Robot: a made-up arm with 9 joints. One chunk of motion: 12 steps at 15 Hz.
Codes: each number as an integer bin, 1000 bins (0 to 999) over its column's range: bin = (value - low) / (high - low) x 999, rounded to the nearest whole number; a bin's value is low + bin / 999 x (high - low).
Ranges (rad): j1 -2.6..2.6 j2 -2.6..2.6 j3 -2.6..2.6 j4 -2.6..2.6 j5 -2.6..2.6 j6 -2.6..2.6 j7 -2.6..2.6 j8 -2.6..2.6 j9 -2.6..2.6
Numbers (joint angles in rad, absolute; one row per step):
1: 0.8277 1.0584 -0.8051 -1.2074 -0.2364 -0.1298 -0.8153 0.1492 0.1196
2: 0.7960 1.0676 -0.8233 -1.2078 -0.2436 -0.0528 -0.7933 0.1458 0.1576
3: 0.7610 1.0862 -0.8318 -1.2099 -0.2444 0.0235 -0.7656 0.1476 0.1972
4: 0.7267 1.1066 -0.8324 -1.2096 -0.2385 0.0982 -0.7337 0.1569 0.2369
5: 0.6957 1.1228 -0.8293 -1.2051 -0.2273 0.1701 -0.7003 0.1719 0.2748
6: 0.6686 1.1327 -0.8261 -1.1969 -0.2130 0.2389 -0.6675 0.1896 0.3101
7: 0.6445 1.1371 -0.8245 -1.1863 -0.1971 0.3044 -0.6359 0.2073 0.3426
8: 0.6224 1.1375 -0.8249 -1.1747 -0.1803 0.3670 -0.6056 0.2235 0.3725
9: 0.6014 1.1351 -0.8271 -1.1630 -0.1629 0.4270 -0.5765 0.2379 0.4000
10: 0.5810 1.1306 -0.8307 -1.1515 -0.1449 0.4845 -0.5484 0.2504 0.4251
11: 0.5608 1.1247 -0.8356 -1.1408 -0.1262 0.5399 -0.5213 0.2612 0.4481
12: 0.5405 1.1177 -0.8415 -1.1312 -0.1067 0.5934 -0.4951 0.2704 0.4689
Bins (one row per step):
1: 659 703 345 268 454 475 343 528 522
2: 652 705 341 267 453 489 347 528 530
3: 646 708 340 267 453 504 352 528 537
4: 639 712 340 267 454 518 359 530 545
5: 633 715 340 268 456 532 365 533 552
6: 628 717 341 270 459 545 371 536 559
7: 623 718 341 272 462 558 377 539 565
8: 619 718 341 274 465 570 383 542 571
9: 615 718 341 276 468 582 389 545 576
10: 611 717 340 278 472 593 394 548 581
11: 607 716 339 280 475 603 399 550 586
12: 603 714 338 282 479 614 404 551 590

